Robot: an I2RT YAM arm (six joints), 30 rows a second.
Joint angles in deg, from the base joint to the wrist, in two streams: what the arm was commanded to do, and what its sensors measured. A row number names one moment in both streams.
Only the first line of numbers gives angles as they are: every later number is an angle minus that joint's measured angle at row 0.
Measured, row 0:
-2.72 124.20 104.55 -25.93 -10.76 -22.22
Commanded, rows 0 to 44:
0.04 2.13 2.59 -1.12 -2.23 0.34
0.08 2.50 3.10 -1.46 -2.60 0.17
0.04 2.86 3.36 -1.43 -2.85 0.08
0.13 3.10 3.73 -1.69 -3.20 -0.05
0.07 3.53 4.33 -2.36 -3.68 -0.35
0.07 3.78 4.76 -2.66 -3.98 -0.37
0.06 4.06 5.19 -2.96 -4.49 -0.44
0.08 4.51 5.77 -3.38 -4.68 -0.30
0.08 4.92 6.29 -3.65 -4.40 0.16
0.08 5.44 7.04 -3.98 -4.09 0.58
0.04 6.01 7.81 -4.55 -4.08 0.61
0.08 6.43 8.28 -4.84 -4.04 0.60
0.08 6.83 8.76 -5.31 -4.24 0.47
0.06 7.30 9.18 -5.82 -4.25 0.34
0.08 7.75 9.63 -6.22 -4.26 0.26
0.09 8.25 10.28 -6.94 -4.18 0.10
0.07 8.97 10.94 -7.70 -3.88 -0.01
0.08 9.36 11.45 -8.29 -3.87 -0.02
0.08 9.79 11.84 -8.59 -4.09 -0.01
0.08 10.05 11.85 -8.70 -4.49 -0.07
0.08 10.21 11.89 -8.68 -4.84 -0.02
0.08 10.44 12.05 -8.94 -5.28 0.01
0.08 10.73 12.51 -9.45 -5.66 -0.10
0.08 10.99 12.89 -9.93 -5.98 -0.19
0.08 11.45 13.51 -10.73 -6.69 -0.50
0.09 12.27 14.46 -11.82 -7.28 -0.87
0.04 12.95 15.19 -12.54 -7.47 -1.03
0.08 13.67 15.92 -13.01 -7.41 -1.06
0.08 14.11 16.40 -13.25 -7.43 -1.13
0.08 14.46 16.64 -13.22 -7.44 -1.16
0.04 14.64 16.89 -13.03 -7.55 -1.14
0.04 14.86 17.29 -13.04 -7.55 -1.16
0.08 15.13 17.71 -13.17 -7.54 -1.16
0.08 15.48 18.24 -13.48 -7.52 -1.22
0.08 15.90 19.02 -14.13 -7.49 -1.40
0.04 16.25 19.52 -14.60 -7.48 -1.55
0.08 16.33 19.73 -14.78 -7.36 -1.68
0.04 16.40 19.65 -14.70 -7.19 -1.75
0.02 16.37 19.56 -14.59 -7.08 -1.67
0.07 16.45 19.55 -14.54 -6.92 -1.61
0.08 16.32 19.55 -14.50 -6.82 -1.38
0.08 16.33 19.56 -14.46 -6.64 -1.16
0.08 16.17 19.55 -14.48 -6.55 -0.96
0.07 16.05 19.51 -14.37 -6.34 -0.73
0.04 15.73 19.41 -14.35 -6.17 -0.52
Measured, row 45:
0.04 16.11 19.08 -13.73 -5.60 -0.68
